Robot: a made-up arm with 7 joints. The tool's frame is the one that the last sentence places.
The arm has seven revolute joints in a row. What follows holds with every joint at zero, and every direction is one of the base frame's.
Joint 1 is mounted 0.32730 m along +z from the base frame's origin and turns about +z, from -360.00 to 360.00 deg.
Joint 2 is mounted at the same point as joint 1 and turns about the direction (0, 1, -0.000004), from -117.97 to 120.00 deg.
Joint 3 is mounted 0.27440 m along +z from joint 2 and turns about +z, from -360.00 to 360.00 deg.
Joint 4 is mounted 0.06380 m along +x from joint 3 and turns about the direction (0, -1, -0.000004), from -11.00 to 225.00 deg.
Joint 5 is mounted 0.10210 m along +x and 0.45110 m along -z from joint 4 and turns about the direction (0, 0.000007, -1), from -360.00 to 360.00 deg.
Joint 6 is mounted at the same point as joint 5 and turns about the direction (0, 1, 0.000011), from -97.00 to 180.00 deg.
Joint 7 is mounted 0.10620 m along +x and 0.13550 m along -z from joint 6 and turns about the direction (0, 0.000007, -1), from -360.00 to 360.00 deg.
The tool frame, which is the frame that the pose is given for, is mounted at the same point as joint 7; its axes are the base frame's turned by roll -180.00, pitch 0.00 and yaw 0.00 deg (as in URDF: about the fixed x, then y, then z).
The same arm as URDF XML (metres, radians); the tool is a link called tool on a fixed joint. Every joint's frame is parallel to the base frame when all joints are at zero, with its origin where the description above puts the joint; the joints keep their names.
<robot name="arm">
  <link name="base"/>
  <link name="link1"/>
  <link name="link2"/>
  <link name="link3"/>
  <link name="link4"/>
  <link name="link5"/>
  <link name="link6"/>
  <link name="link7"/>
  <link name="tool"/>
  <joint name="joint 1" type="revolute">
    <parent link="base"/>
    <child link="link1"/>
    <origin xyz="0.0000 0.0000 0.3273" rpy="0.0000 0.0000 0.0000"/>
    <axis xyz="0 0 1"/>
    <limit lower="-6.2832" upper="6.2832"/>
  </joint>
  <joint name="joint 2" type="revolute">
    <parent link="link1"/>
    <child link="link2"/>
    <origin xyz="0.0000 0.0000 0.0000" rpy="0.0000 0.0000 0.0000"/>
    <axis xyz="0 1 0"/>
    <limit lower="-2.0590" upper="2.0944"/>
  </joint>
  <joint name="joint 3" type="revolute">
    <parent link="link2"/>
    <child link="link3"/>
    <origin xyz="0.0000 0.0000 0.2744" rpy="0.0000 0.0000 0.0000"/>
    <axis xyz="0 0 1"/>
    <limit lower="-6.2832" upper="6.2832"/>
  </joint>
  <joint name="joint 4" type="revolute">
    <parent link="link3"/>
    <child link="link4"/>
    <origin xyz="0.0638 0.0000 0.0000" rpy="0.0000 0.0000 0.0000"/>
    <axis xyz="0 -1 0"/>
    <limit lower="-0.1920" upper="3.9270"/>
  </joint>
  <joint name="joint 5" type="revolute">
    <parent link="link4"/>
    <child link="link5"/>
    <origin xyz="0.1021 0.0000 -0.4511" rpy="0.0000 0.0000 0.0000"/>
    <axis xyz="0 0 -1"/>
    <limit lower="-6.2832" upper="6.2832"/>
  </joint>
  <joint name="joint 6" type="revolute">
    <parent link="link5"/>
    <child link="link6"/>
    <origin xyz="0.0000 0.0000 0.0000" rpy="0.0000 0.0000 0.0000"/>
    <axis xyz="0 1 0"/>
    <limit lower="-1.6930" upper="3.1416"/>
  </joint>
  <joint name="joint 7" type="revolute">
    <parent link="link6"/>
    <child link="link7"/>
    <origin xyz="0.1062 0.0000 -0.1355" rpy="0.0000 0.0000 0.0000"/>
    <axis xyz="0 0 -1"/>
    <limit lower="-6.2832" upper="6.2832"/>
  </joint>
  <joint name="tool_joint" type="fixed">
    <parent link="link7"/>
    <child link="tool"/>
    <origin xyz="0.0000 0.0000 0.0000" rpy="3.1416 0.0000 0.0000"/>
  </joint>
</robot>

